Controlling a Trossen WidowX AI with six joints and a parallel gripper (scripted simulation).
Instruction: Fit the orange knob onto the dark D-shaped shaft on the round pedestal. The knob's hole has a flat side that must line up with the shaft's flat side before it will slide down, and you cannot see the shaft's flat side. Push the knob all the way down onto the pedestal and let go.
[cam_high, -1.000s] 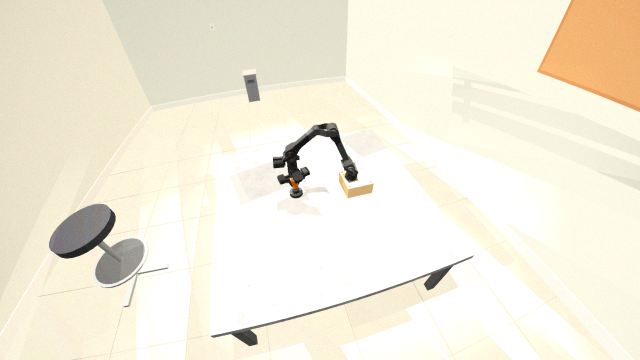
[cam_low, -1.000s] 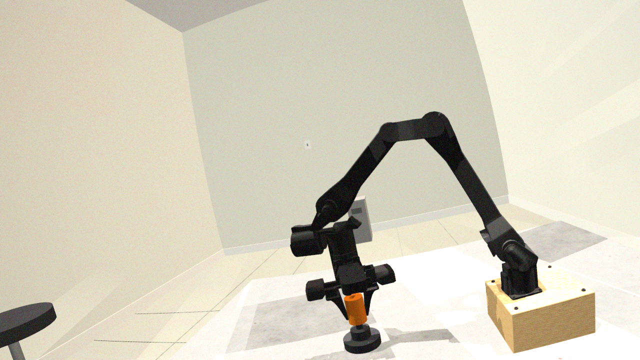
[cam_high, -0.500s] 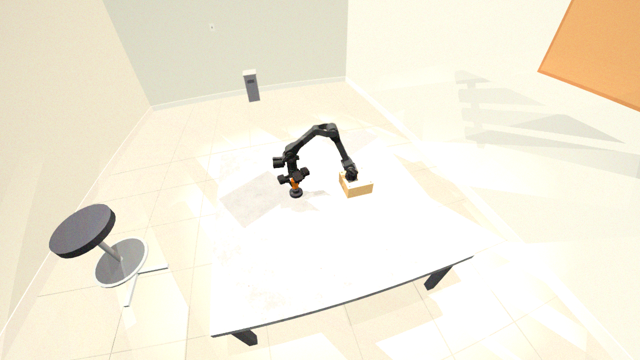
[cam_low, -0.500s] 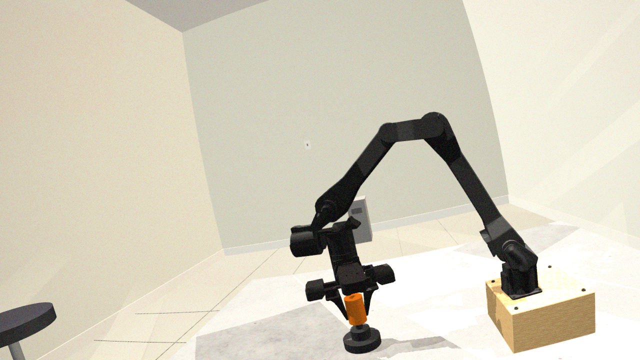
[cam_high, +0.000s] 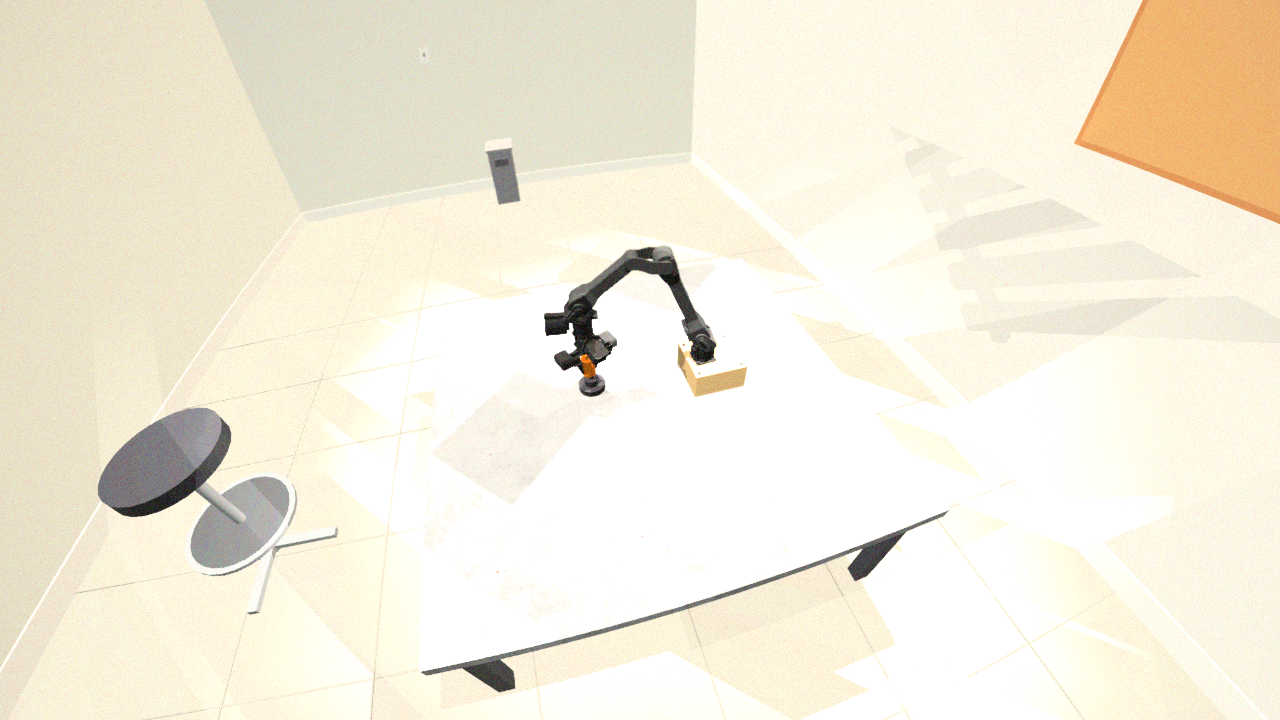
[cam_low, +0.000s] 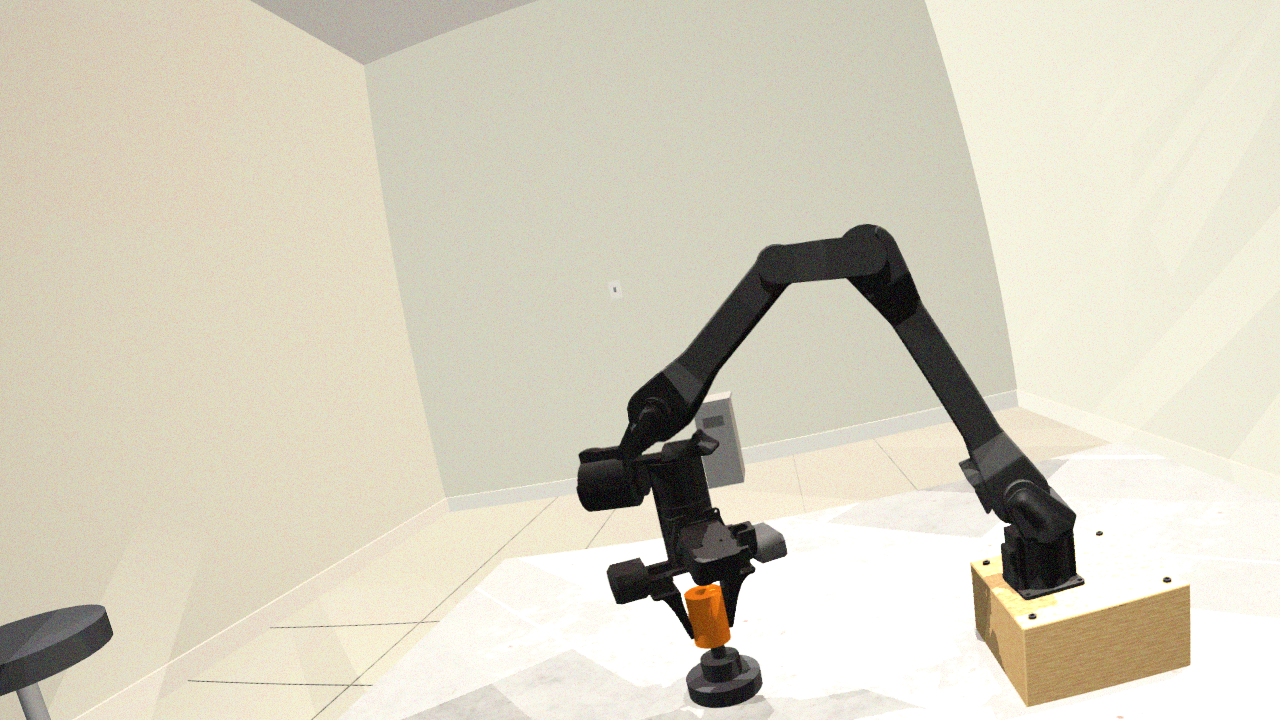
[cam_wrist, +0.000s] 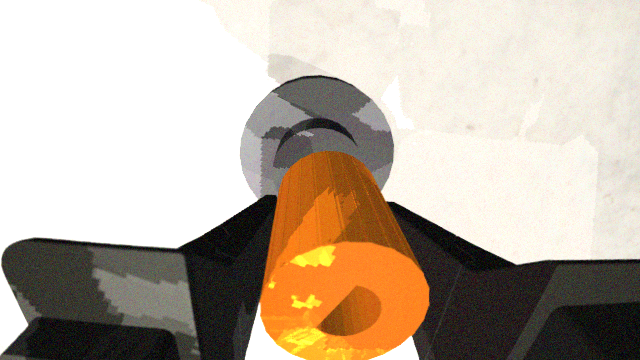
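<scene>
Right now the orange knob is 20 mm above my gripper tip. The rest, counted from my gripper tip: dark shaft: 40 mm below.
</scene>
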